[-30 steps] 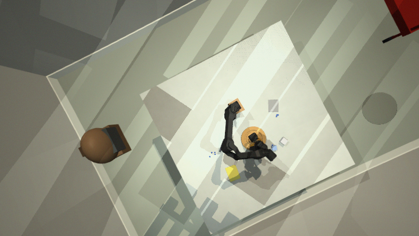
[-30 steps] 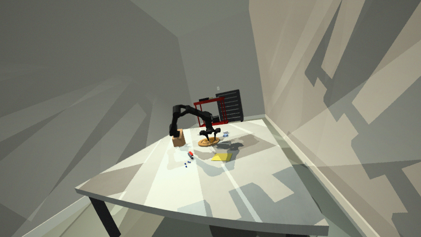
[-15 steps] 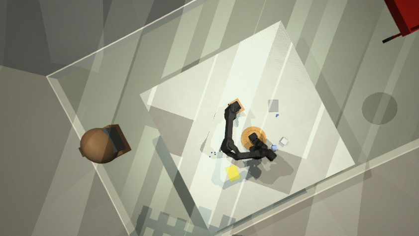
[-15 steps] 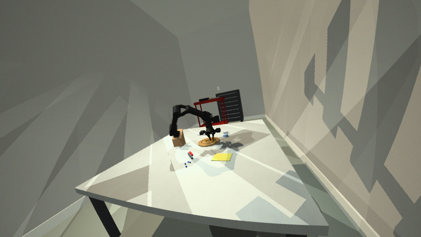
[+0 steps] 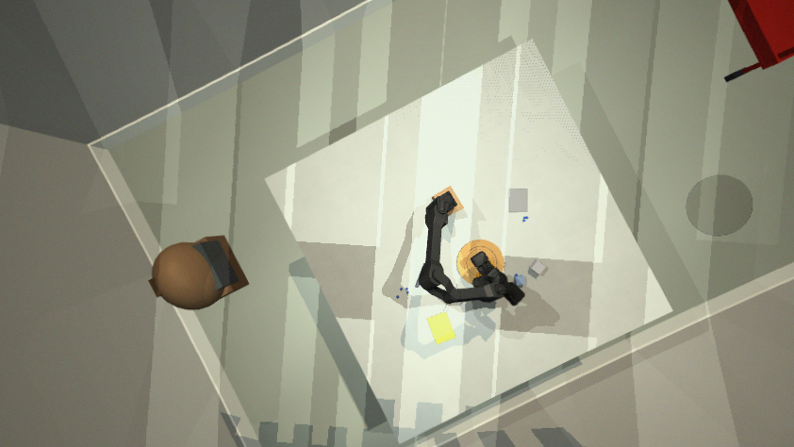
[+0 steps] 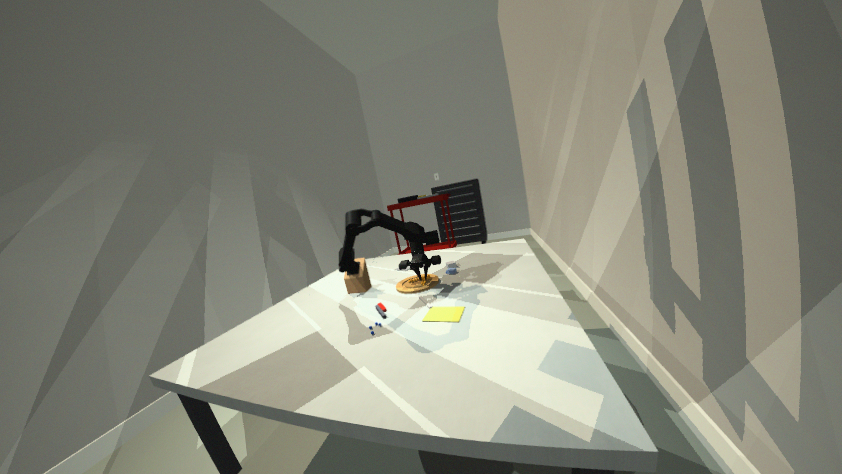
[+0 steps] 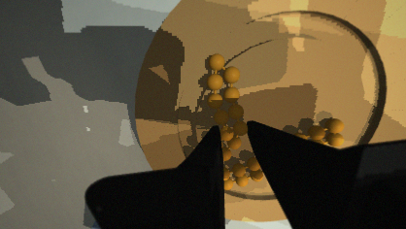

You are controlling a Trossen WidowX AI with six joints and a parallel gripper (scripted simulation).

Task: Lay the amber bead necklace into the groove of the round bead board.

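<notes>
Right now the round bead board is 3 cm behind my gripper tip and 1 cm below it. From my gripper tip the other things lie so: light blue cube: 12 cm ahead, 11 cm to the left, 1 cm below; then red-handled tool: 12 cm behind, 23 cm to the right, 1 cm below; then white cube: 11 cm ahead, 20 cm to the left, 1 cm below.
</notes>
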